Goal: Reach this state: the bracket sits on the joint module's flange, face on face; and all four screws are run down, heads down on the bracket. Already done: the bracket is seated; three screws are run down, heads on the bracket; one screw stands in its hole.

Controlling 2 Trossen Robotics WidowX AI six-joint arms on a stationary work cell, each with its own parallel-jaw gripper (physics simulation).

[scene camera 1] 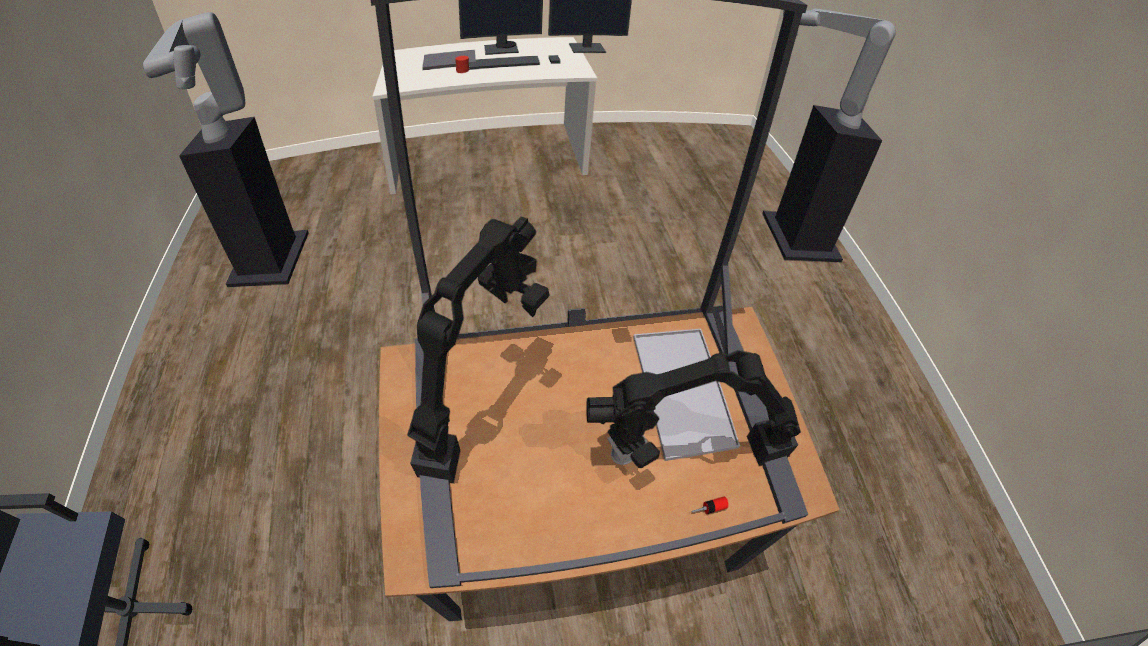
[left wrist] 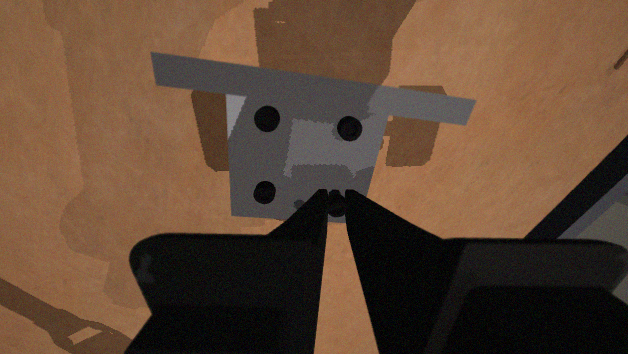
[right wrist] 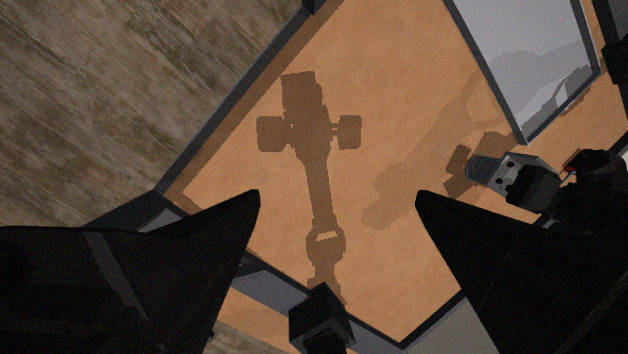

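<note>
The grey bracket lies on the joint module, its upright plate along the upper side in the left wrist view. Three black screw heads show on it: an upper-left screw, an upper-right screw and a lower-left screw. The fourth screw is at the lower-right corner, between the fingertips of my left gripper, which is shut on it. The fingers hide part of that corner. My right gripper is open and empty, raised over the far left part of the table.
A red-handled screwdriver lies near the table's front right. A shallow grey-white tray lies at the back right, partly under the left arm. Dark frame posts rise at the table's back corners. A grey rail runs along the front edge.
</note>
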